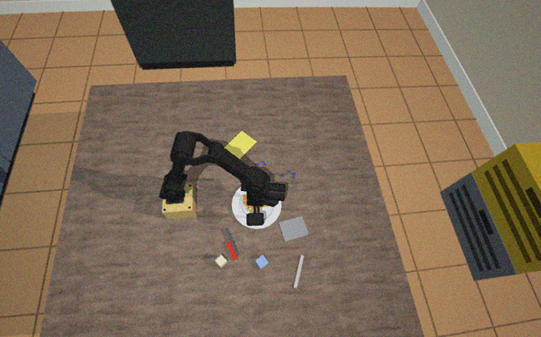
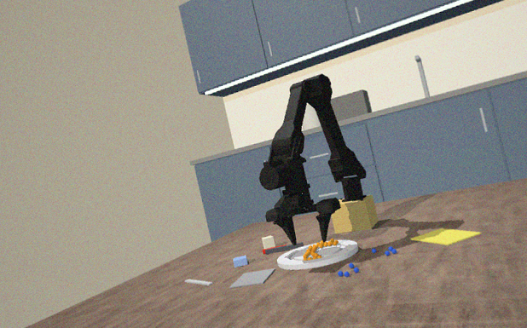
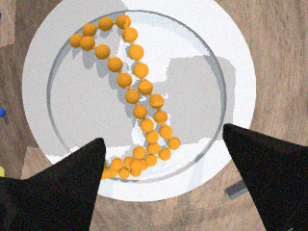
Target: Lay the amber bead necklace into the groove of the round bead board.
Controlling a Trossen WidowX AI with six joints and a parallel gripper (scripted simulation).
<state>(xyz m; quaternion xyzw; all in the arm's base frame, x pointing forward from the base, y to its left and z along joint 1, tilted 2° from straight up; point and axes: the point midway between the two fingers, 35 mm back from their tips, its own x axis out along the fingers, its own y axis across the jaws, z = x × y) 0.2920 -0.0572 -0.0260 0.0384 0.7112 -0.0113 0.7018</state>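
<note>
My gripper tip is now 150 mm short of the grey square tile, 90 mm to the left of it and 30 mm above it. Also, from my gripper tip: cream cube (140 mm behind, 190 mm to the right, 10 mm below); red stick (100 mm behind, 140 mm to the right, 30 mm below); light blue cube (10 mm ahead, 210 mm to the right, 20 mm below).
</note>
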